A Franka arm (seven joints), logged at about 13 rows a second.
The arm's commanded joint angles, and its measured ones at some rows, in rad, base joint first. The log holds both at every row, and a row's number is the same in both.
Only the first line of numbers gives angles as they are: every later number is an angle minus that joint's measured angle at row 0.
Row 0, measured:
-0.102, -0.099, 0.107, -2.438, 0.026, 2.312, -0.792
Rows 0 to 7, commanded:
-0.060, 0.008, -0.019, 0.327, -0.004, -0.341, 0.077
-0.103, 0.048, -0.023, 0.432, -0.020, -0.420, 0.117
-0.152, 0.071, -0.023, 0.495, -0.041, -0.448, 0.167
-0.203, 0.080, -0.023, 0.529, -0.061, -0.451, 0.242
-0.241, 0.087, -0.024, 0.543, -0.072, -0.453, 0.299
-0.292, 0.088, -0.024, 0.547, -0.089, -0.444, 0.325
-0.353, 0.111, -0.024, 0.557, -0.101, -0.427, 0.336
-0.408, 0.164, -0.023, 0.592, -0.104, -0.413, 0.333
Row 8, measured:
-0.320, 0.085, -0.039, 0.521, -0.087, -0.417, 0.295
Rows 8 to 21, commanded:
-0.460, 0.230, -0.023, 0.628, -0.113, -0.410, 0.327
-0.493, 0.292, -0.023, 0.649, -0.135, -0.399, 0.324
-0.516, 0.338, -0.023, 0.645, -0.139, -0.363, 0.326
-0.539, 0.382, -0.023, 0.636, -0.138, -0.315, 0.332
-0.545, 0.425, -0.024, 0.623, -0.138, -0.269, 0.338
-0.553, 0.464, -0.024, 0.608, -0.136, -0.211, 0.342
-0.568, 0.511, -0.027, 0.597, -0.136, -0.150, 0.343
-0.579, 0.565, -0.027, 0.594, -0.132, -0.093, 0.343
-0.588, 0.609, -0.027, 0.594, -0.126, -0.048, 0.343
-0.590, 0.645, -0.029, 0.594, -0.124, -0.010, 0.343
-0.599, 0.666, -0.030, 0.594, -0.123, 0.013, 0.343
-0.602, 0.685, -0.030, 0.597, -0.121, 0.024, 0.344
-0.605, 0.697, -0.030, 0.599, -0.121, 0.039, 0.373
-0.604, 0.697, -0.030, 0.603, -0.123, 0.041, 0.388
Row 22, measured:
-0.592, 0.687, -0.041, 0.588, -0.120, 0.033, 0.353
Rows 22 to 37, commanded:
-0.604, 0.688, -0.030, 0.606, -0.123, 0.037, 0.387
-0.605, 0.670, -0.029, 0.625, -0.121, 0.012, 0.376
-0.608, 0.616, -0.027, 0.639, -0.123, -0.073, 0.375
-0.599, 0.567, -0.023, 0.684, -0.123, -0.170, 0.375
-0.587, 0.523, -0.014, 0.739, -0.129, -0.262, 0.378
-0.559, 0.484, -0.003, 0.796, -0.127, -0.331, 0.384
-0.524, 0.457, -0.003, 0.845, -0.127, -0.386, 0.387
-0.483, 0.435, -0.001, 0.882, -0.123, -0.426, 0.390
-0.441, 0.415, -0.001, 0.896, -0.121, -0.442, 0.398
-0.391, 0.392, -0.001, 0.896, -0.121, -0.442, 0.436
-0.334, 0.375, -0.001, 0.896, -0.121, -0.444, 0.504
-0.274, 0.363, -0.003, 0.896, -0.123, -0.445, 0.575
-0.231, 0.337, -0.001, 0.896, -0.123, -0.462, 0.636
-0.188, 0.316, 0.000, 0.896, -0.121, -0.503, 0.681
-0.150, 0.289, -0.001, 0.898, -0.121, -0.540, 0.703
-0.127, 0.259, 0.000, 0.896, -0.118, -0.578, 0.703
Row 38, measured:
-0.168, 0.327, 0.016, 0.901, -0.119, -0.506, 0.679
